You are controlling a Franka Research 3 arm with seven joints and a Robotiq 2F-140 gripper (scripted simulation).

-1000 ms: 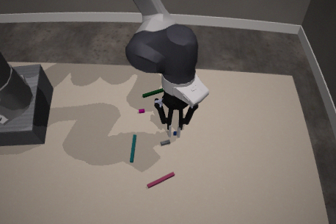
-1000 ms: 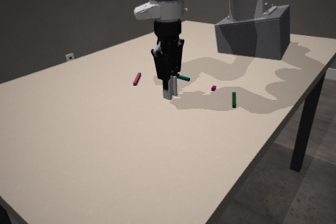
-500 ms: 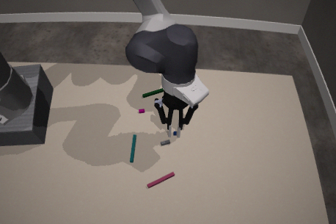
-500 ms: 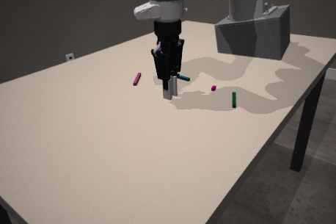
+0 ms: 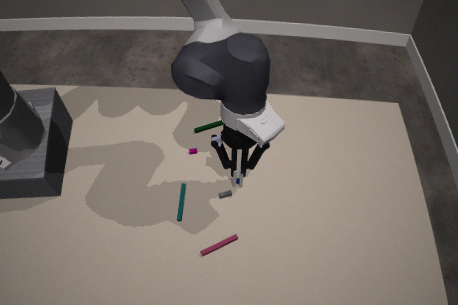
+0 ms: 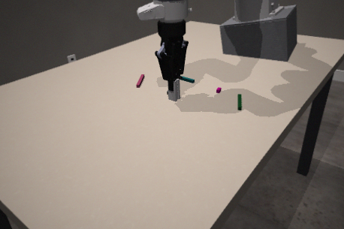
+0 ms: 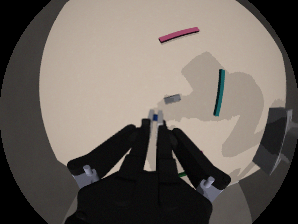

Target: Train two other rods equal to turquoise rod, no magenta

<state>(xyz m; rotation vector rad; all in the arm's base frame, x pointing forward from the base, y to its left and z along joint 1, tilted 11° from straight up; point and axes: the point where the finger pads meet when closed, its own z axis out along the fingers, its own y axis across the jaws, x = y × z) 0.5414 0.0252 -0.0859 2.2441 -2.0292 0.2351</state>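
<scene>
The blue rod lies 3 cm below my hand. The rest, counted from my hand: turquoise rod: 13 cm behind, 8 cm to the right, 3 cm below; then magenta rod: 12 cm behind, 8 cm to the left, 3 cm below; then grey rod: 2 cm behind, 4 cm to the right, 3 cm below.
</scene>
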